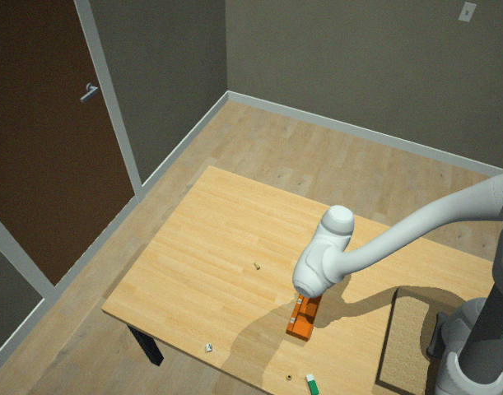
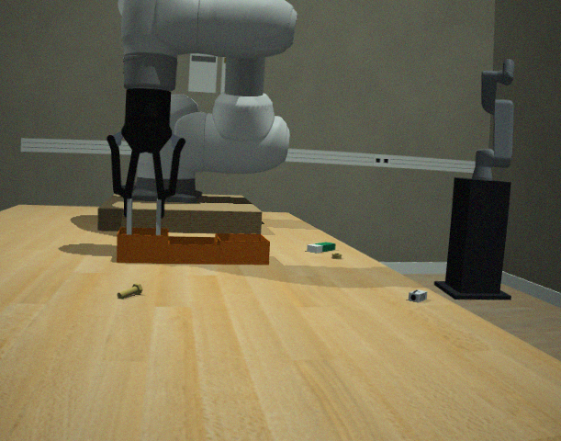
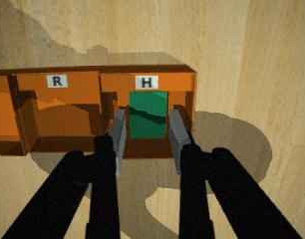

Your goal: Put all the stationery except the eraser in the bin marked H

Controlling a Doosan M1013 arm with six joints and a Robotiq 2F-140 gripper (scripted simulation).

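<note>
Right now my hand is 5 cm above the green flat pad. Also, from my hand: brass bolt (25 cm ahead, 6 cm below, 3 cm to the left); then orange three-compartment bin (8 cm to the left, 4 cm below, 1 cm behind); then small nut (34 cm to the left, 7 cm behind, 6 cm below).
</note>
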